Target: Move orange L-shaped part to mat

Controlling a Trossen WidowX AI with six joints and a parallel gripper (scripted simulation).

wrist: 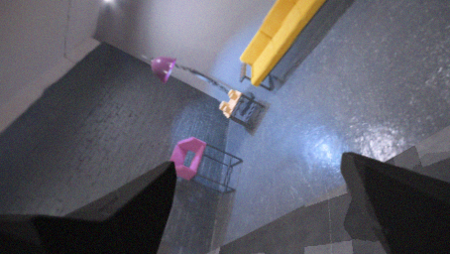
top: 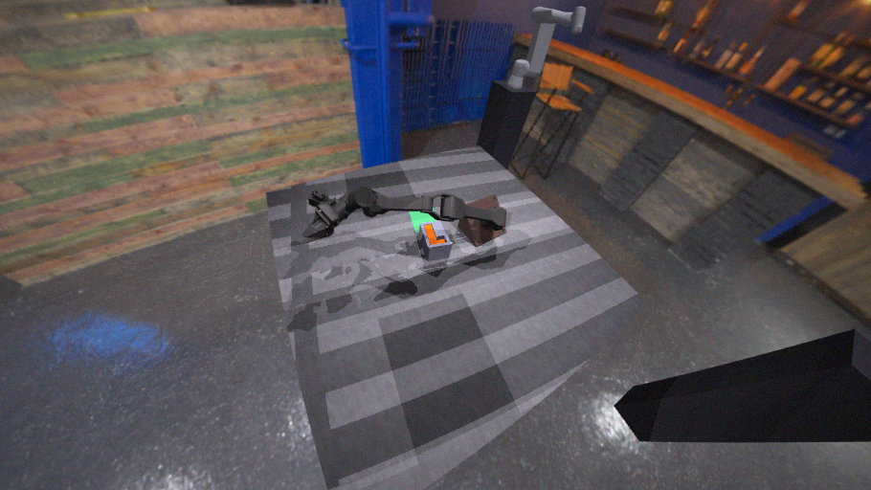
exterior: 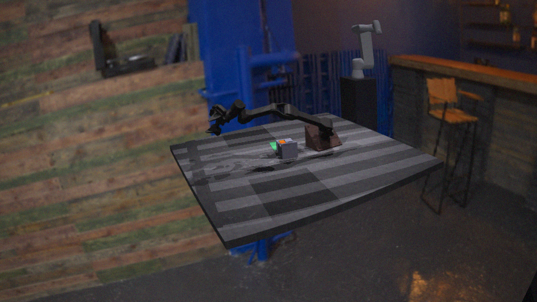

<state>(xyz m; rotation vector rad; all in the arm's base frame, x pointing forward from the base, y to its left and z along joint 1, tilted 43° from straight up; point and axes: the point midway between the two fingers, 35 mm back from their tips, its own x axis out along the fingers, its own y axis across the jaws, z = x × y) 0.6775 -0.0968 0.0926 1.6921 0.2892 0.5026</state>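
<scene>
My gripper tip is now 44 cm past the orange L-shaped part, 21 cm above it and 1 cm to the left of it. From my gripper tip the other things lie so: green mat (47 cm behind, 27 cm below, 17 cm to the right).
</scene>
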